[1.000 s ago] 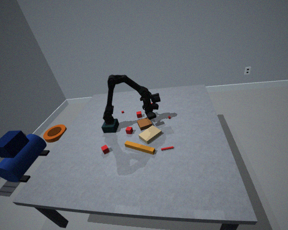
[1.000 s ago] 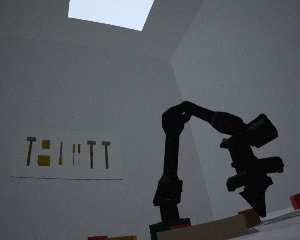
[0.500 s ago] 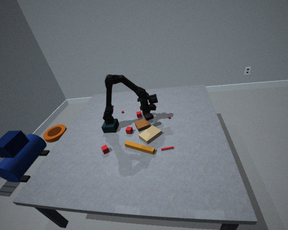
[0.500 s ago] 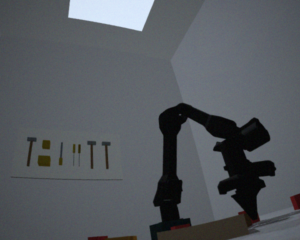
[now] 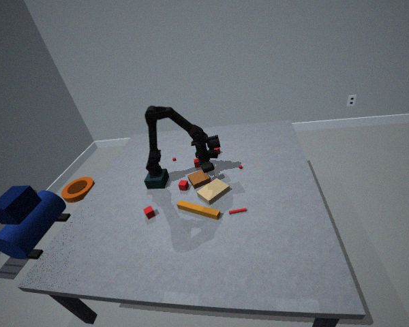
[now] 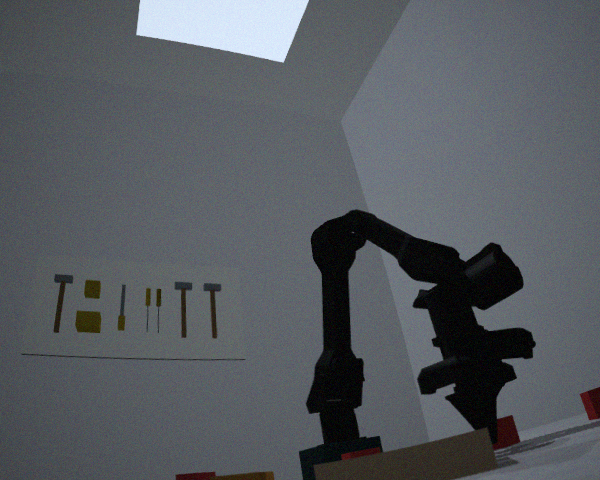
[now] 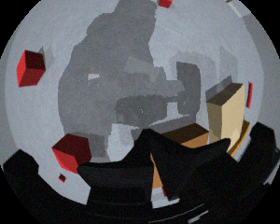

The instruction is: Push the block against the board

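Now: the tan board 30 mm ahead of my gripper tip and 170 mm to the right of it. The rest, counted from my gripper tip: brown square block (50 mm behind, 50 mm to the right); long orange bar (50 mm behind, 280 mm to the right); red stick (130 mm ahead, 320 mm to the right).
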